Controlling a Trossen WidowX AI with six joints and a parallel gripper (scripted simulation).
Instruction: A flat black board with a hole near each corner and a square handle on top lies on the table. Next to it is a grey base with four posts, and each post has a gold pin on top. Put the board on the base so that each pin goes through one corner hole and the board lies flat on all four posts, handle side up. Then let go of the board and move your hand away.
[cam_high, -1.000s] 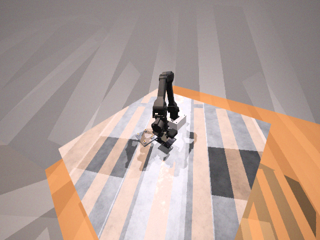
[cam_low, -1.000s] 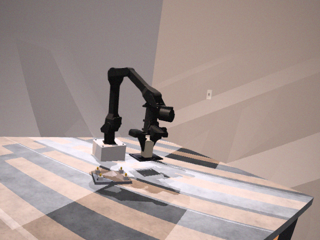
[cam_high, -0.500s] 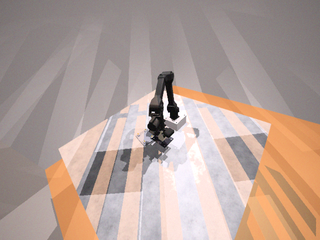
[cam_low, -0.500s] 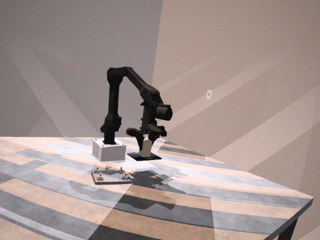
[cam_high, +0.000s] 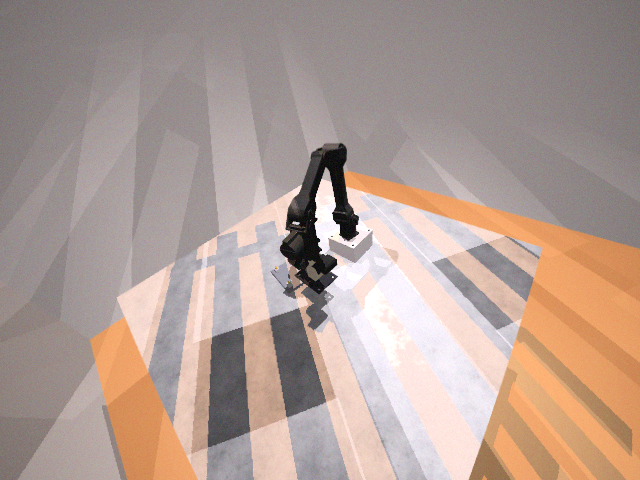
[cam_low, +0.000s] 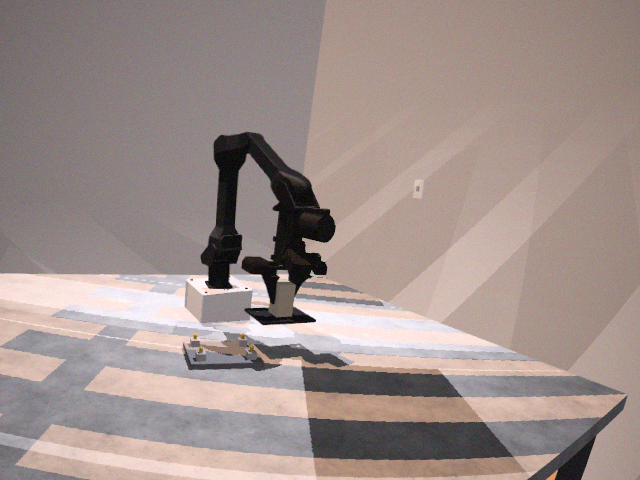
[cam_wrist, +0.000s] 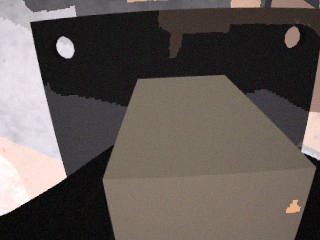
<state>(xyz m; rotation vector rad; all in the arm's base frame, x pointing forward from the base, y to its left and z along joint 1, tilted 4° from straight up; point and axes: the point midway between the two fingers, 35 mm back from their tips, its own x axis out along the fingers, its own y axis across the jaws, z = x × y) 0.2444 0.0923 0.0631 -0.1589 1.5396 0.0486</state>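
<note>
Right now the grey base is 40 mm ahead of my gripper tip, 140 mm to the right of it and 100 mm below it. Round my gripper tip: black board: 10 mm below.
</note>
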